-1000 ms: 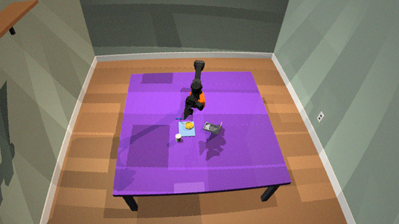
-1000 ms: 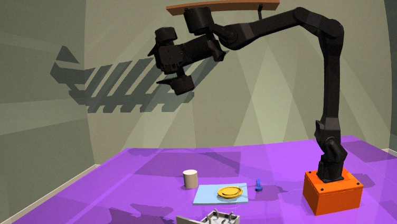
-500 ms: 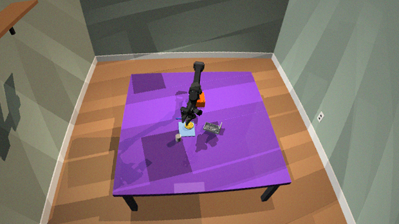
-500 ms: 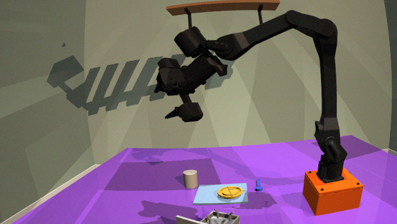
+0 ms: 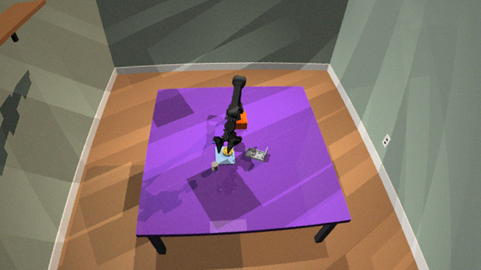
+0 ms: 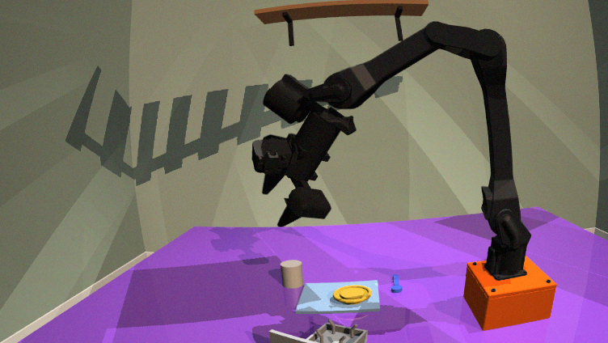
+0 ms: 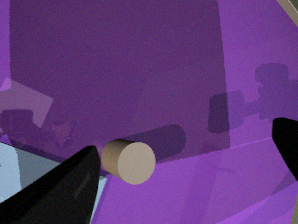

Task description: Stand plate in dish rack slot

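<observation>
Now: gripper tip 14 cm past the yellow plate, 5 cm to the right of it and 16 cm above it. From my gripper tip the other things lie so: small blue object (23 cm behind, 17 cm below); then small cup (2 cm behind, 5 cm to the right, 15 cm below); then light blue mat (12 cm behind, 3 cm to the left, 17 cm below).
</observation>
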